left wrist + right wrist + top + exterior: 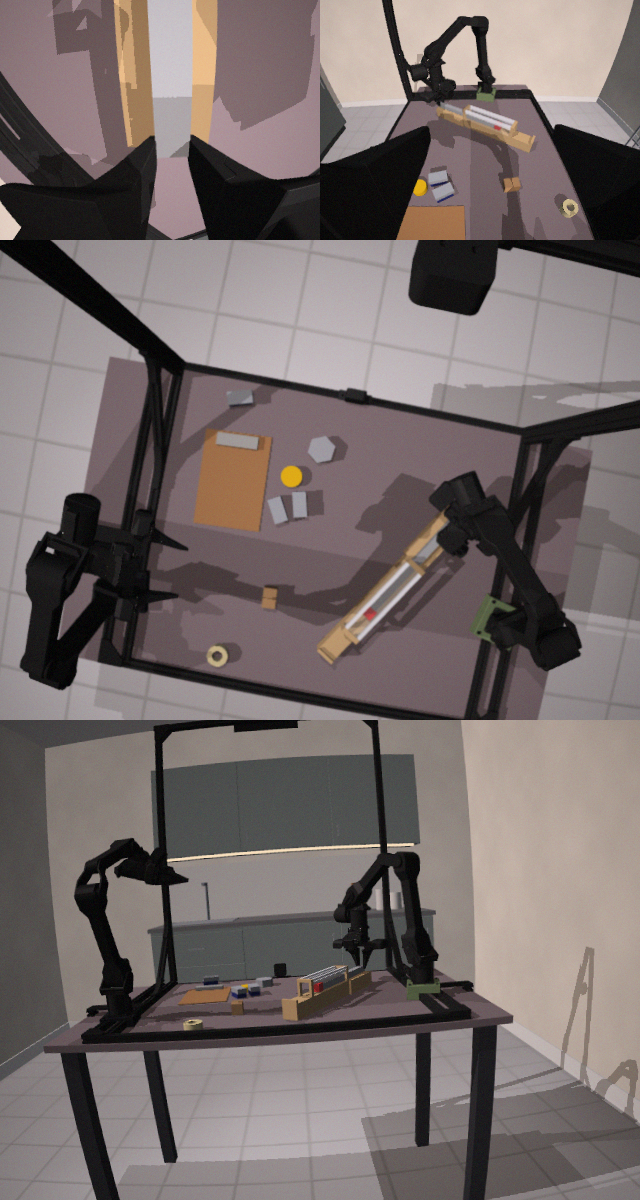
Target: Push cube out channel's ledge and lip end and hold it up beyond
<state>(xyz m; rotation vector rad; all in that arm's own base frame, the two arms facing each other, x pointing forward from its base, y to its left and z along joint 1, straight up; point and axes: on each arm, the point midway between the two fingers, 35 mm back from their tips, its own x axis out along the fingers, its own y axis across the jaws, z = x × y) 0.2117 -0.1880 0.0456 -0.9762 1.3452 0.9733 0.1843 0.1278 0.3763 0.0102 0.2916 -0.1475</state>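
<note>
The tan channel lies 21 cm ahead of my left hand, 16 cm to the right of it and 3 cm below it. From my left hand the other things lie so: yellow disc (40 cm to the right, 8 cm below, 6 cm behind); then small tan block (43 cm to the right, 23 cm ahead, 7 cm below); then grey hexagon (33 cm to the right, 13 cm behind, 8 cm below).
</note>
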